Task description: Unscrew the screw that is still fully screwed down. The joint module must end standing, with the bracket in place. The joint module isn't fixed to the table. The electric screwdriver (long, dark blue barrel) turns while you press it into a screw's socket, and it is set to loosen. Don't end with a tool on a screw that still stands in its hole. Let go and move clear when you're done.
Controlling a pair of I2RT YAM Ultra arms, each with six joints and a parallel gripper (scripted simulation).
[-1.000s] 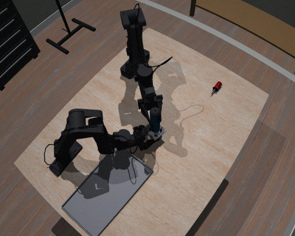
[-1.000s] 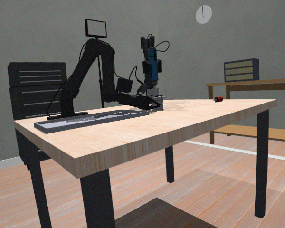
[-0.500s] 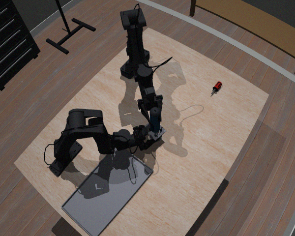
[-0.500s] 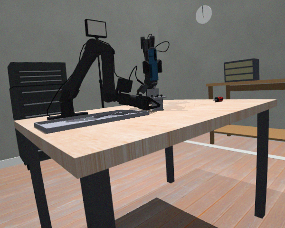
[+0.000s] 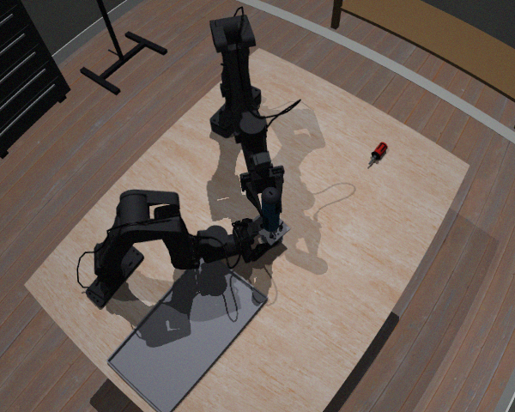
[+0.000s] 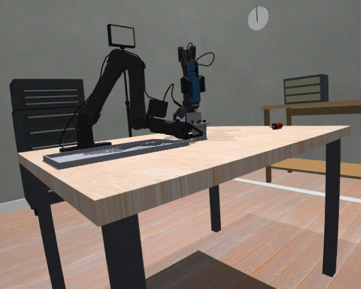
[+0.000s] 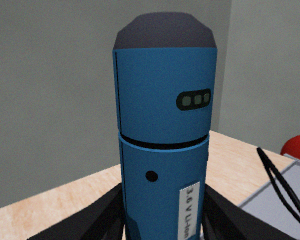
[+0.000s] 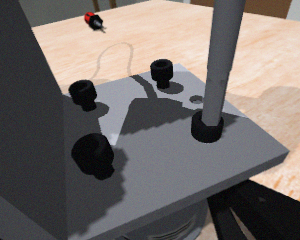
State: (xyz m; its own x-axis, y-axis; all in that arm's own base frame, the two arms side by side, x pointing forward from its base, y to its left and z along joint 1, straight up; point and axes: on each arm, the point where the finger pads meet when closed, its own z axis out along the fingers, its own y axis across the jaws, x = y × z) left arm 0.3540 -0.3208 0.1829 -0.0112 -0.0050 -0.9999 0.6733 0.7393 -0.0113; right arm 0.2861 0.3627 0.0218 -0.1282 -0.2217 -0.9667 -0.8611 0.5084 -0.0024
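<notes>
The grey bracket lies 50 mm above my right hand. The rest, counted from my right hand: shallow grey tray: 350 mm to the right, 50 mm behind, 20 mm below; small red-handled screwdriver: 410 mm to the left, 150 mm ahead, 10 mm below.
</notes>
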